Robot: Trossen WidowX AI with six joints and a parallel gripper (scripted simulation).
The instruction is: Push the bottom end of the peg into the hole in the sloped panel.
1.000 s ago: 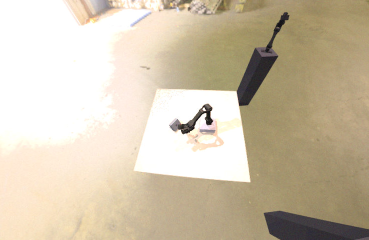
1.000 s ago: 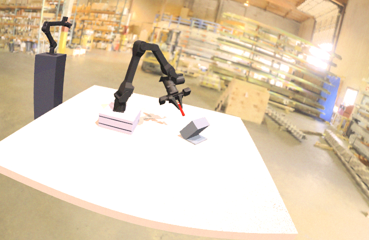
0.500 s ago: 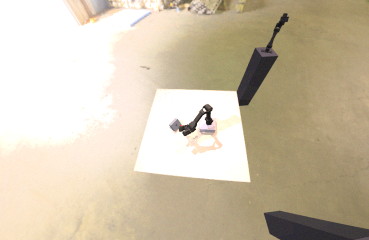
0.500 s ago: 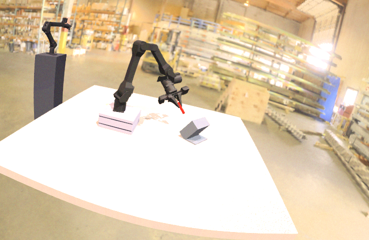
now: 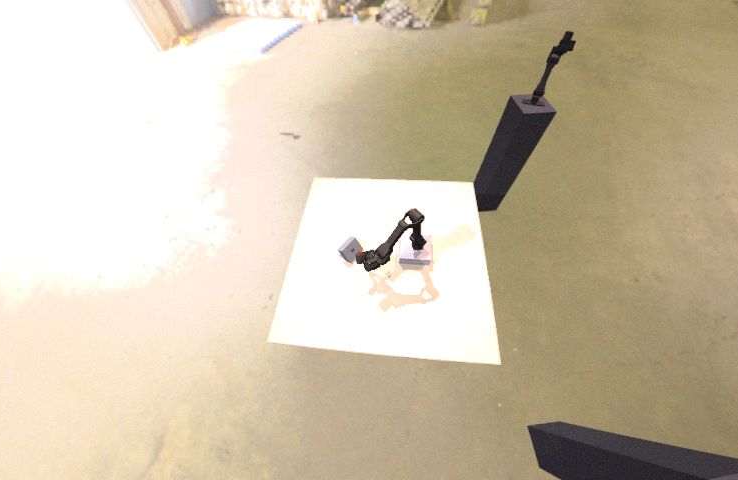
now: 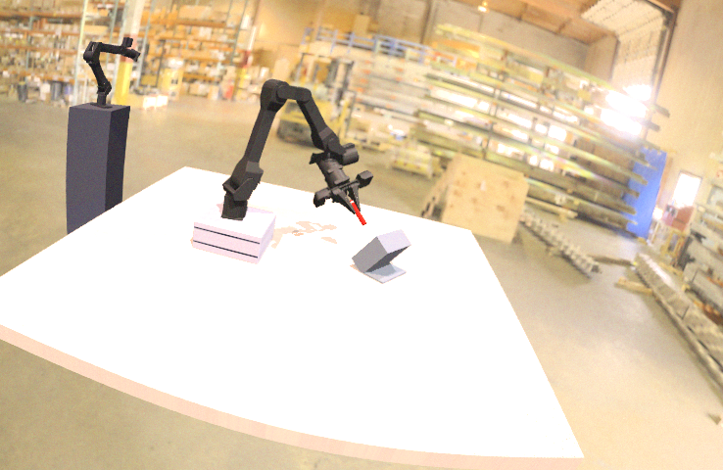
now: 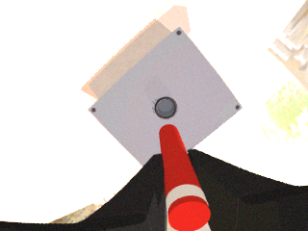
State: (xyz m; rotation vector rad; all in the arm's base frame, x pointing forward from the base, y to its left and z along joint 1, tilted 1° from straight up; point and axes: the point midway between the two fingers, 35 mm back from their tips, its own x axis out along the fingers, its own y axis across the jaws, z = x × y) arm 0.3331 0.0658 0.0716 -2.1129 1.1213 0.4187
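Now: the sloped grey panel 8 cm below my gripper tip, 8 cm ahead of it and 7 cm to the right of it. Also, from my gripper tip: round red peg (1 cm to the left, 1 cm behind, 1 cm above).
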